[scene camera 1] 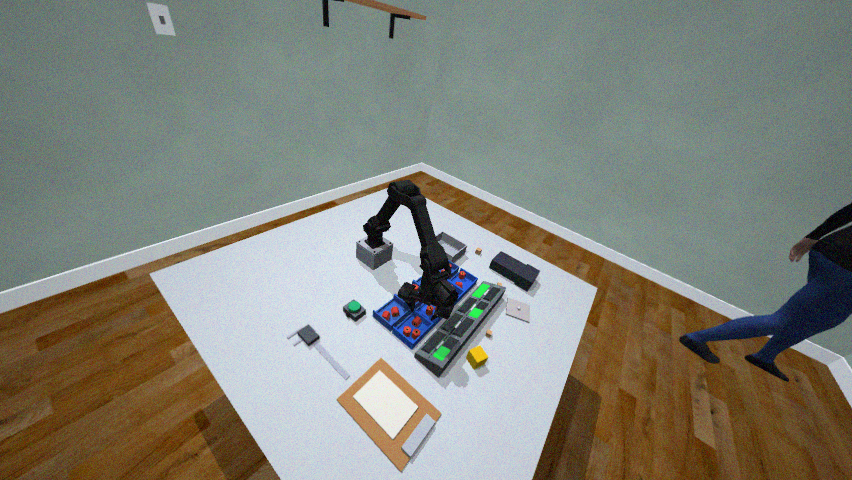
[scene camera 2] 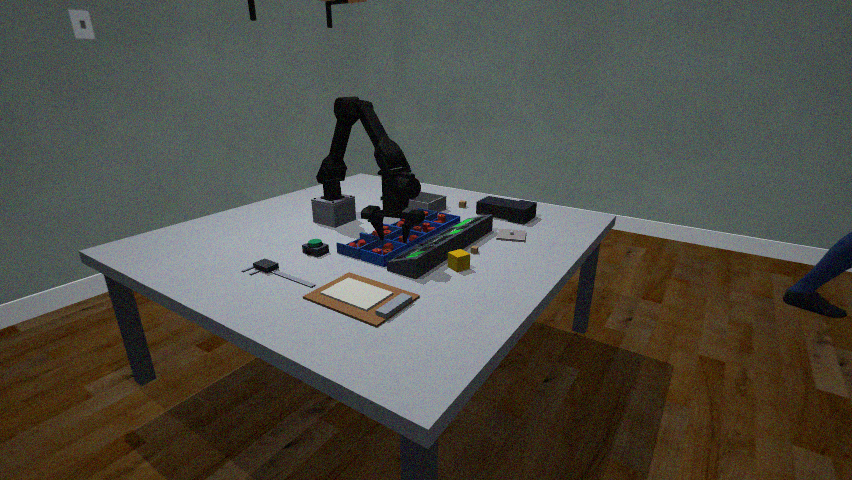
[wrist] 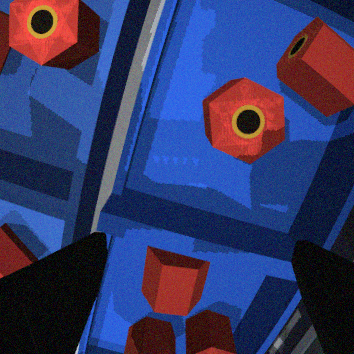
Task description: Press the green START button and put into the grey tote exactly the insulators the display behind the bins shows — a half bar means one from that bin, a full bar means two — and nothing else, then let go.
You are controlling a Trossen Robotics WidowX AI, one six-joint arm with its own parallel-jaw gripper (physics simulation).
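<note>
Black box present at [scene camera 2: 521, 212]. The gripper is visible at [scene camera 2: 393, 241], [scene camera 1: 422, 315] and [wrist: 201, 248].
</note>
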